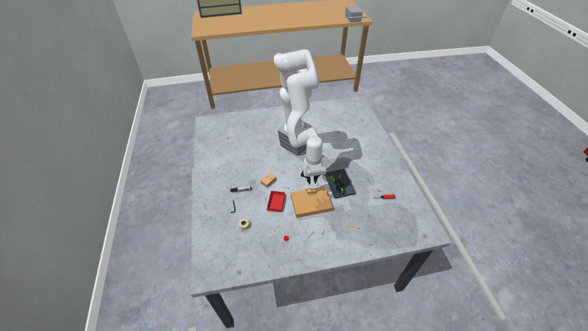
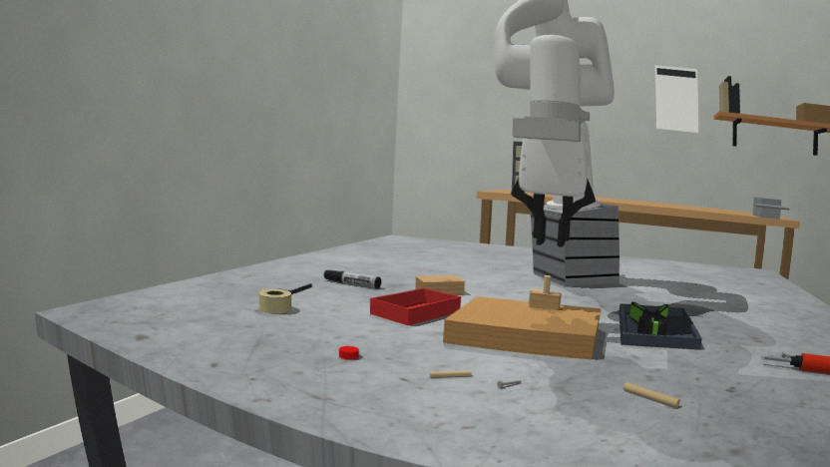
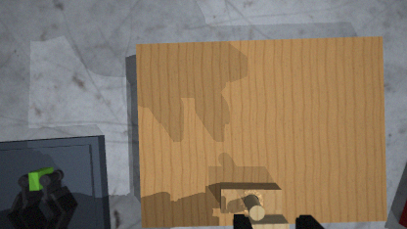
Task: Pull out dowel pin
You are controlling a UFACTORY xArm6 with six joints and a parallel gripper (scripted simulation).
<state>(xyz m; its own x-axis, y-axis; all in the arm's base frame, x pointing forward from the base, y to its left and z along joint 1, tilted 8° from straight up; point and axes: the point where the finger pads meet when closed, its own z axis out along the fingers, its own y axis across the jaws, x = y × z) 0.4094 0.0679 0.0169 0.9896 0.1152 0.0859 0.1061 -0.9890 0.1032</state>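
Right now my hand is 9 cm above the dowel pin. Round my hand: dark tray 18 cm to the left, 14 cm below, 7 cm behind; bench board 12 cm below, 5 cm ahead, 1 cm to the right; wooden block 10 cm below.
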